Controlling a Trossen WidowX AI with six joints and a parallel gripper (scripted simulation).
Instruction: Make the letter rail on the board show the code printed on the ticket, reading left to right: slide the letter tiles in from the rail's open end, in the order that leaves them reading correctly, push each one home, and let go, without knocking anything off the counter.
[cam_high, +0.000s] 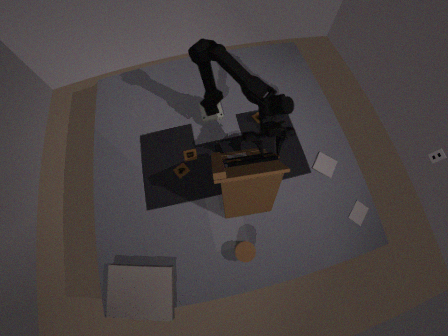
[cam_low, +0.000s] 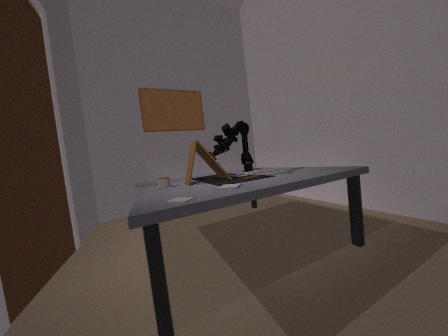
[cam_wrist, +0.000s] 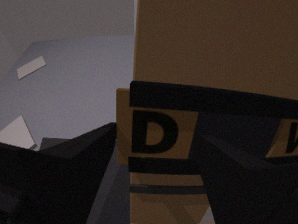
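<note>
The white ticket is 80 mm behind my gripper tip, 100 mm to the right of it and 90 mm below it. From my gripper tip the other things lie so: white box: 310 mm ahead, 660 mm to the right, 160 mm below; then letter tile: right at my gripper tip; then dark mat: 190 mm behind, 140 mm to the right, 170 mm below.
</note>
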